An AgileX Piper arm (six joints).
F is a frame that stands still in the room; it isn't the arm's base.
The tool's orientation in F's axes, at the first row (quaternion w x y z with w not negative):
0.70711 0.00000 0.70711 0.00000
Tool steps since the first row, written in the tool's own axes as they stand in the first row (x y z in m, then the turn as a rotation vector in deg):
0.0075 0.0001 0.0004 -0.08 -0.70 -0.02
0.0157 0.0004 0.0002 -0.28 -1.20 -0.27
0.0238 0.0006 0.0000 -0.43 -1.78 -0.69
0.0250 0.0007 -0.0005 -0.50 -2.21 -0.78
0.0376 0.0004 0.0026 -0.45 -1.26 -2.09
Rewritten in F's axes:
0.0004 0.0001 -0.0075 -0.02 -0.70 0.08
0.0002 0.0004 -0.0157 -0.27 -1.20 0.28
0.0000 0.0006 -0.0238 -0.69 -1.78 0.43
-0.0005 0.0007 -0.0250 -0.78 -2.21 0.50
0.0026 0.0004 -0.0376 -2.09 -1.26 0.45

